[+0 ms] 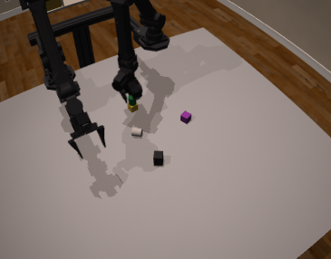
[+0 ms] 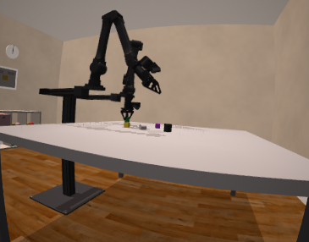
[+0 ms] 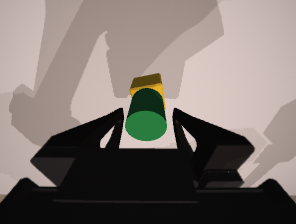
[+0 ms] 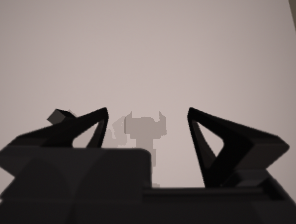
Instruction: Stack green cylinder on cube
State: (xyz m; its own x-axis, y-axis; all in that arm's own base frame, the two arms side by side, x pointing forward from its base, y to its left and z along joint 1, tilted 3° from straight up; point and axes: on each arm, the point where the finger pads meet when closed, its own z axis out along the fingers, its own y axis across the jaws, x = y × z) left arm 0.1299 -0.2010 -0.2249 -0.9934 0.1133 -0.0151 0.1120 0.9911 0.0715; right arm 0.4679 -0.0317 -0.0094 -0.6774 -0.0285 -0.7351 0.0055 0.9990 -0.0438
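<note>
My left hand is right at the green cylinder. The rest, counted from my left hand: yellow cube (5 cm below); then purple cube (21 cm ahead, 19 cm to the left, 5 cm below); then white cylinder (17 cm ahead, 6 cm to the right, 5 cm below).
</note>
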